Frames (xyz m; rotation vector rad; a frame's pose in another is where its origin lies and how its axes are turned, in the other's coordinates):
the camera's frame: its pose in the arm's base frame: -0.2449 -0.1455 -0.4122 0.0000 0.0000 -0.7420
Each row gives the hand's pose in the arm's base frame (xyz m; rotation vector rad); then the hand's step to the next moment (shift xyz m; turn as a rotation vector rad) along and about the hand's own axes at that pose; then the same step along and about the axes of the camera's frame.
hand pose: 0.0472 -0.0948 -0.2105 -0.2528 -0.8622 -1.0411
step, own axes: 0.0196 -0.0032 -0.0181 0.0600 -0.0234 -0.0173
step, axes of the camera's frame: 0.0245 -0.0108 0.0017 0.0428 -0.0431 0.0275
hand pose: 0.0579 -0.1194 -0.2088 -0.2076 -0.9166 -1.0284
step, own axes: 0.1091 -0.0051 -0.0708 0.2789 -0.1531 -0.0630
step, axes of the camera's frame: 0.1173 -0.0442 0.0350 0.1750 -0.2414 0.1277
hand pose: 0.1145 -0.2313 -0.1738 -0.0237 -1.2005 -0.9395
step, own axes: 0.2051 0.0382 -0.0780 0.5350 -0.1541 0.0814
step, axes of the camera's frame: 0.1618 -0.0372 0.1484 0.1588 -0.3732 0.3900
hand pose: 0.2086 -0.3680 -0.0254 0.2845 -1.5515 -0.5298
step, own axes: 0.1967 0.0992 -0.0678 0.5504 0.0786 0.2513
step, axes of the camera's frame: 0.0659 0.0305 0.2188 -0.0885 -0.3040 0.5216
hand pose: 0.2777 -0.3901 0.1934 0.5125 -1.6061 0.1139
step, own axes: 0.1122 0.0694 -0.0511 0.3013 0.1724 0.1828
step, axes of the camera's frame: -0.0219 0.0509 0.1302 -0.1829 -0.1560 0.3101
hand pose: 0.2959 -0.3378 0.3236 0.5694 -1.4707 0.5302
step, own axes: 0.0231 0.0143 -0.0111 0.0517 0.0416 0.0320
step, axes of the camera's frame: -0.0120 0.0131 0.0234 -0.0434 -0.0259 0.0536
